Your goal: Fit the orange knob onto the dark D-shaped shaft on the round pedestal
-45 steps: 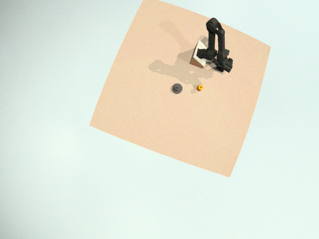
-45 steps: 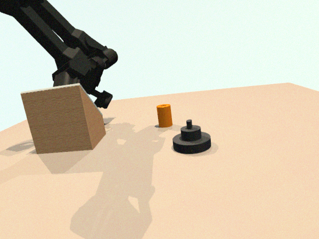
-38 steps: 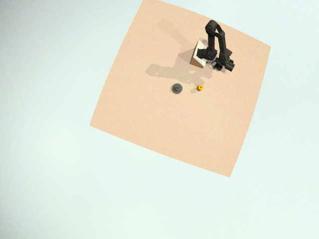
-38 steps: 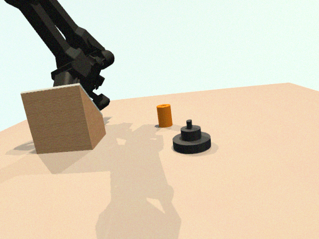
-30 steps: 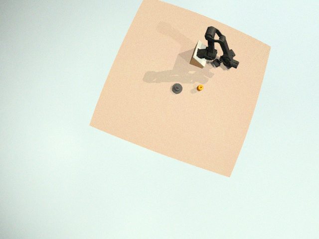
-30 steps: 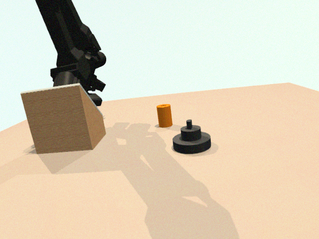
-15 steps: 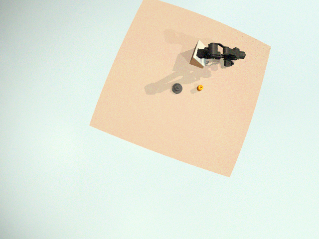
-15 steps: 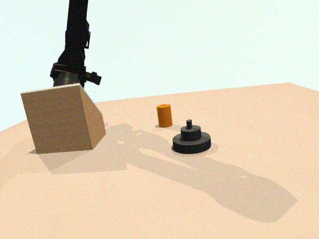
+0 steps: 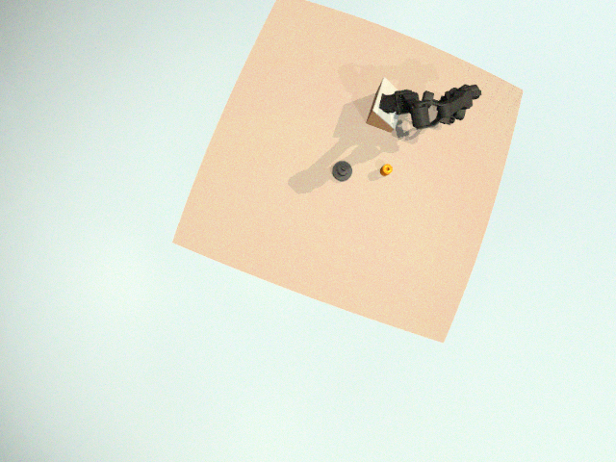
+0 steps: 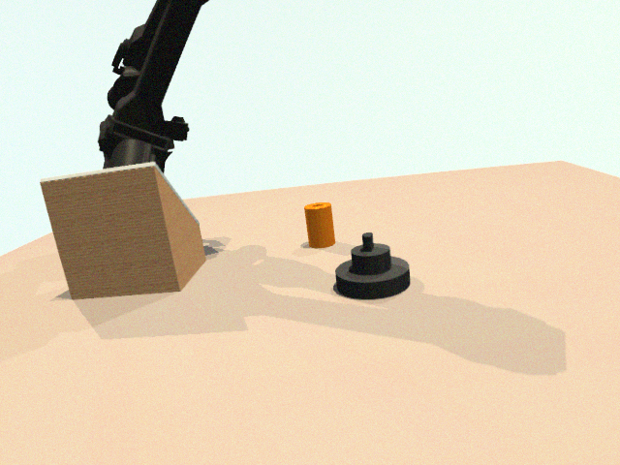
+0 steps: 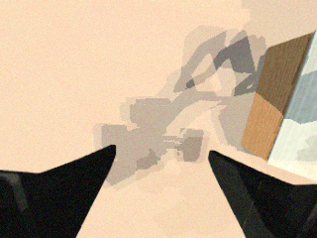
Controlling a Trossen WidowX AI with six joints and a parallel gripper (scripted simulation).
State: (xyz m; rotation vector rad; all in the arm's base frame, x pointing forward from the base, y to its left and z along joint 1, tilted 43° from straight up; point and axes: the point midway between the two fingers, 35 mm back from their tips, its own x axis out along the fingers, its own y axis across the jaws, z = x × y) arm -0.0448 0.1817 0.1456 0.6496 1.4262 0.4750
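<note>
The orange knob is 290 mm ahead of my gripper tip, 160 mm to the right of it and 60 mm below it. Also, from my gripper tip: round pedestal 340 mm ahead, 340 mm to the right, 60 mm below.
</note>
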